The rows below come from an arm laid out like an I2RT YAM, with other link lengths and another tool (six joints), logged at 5 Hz.
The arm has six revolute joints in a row. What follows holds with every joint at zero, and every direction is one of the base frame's. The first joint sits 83 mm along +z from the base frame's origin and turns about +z. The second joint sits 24 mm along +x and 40.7 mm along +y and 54.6 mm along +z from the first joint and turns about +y. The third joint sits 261.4 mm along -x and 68.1 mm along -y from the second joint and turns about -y. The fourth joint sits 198.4 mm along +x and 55.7 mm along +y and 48.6 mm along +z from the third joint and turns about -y. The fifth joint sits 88.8 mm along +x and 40.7 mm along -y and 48.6 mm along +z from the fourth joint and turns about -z. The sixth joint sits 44.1 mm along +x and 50.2 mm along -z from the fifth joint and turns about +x. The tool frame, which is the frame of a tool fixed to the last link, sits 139 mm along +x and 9 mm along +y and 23 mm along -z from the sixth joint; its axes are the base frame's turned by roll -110.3, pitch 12.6 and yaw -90 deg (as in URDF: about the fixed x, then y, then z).
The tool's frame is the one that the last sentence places.
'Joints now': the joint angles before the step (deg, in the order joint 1, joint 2, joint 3, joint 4, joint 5, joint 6). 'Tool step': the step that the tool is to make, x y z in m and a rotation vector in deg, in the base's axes. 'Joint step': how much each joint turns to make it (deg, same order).
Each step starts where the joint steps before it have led.
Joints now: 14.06 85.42 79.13 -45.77 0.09 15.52
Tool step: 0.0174 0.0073 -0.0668 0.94 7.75 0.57
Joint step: -1.13 10.71 -3.29 6.69 -3.21 0.13
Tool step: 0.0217 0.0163 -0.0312 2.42 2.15 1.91
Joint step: 0.06 8.12 1.57 4.98 -3.39 -0.20
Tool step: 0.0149 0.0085 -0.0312 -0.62 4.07 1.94
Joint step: 0.30 8.93 5.77 -1.11 -1.03 -1.33
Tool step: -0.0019 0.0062 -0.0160 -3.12 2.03 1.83
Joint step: 1.96 3.35 2.22 -1.71 2.37 -0.89
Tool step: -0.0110 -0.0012 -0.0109 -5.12 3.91 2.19
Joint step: 1.90 3.09 4.15 -6.34 3.51 -1.54
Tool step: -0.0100 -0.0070 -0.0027 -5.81 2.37 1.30
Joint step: 1.70 1.48 2.92 -5.48 4.74 -0.82
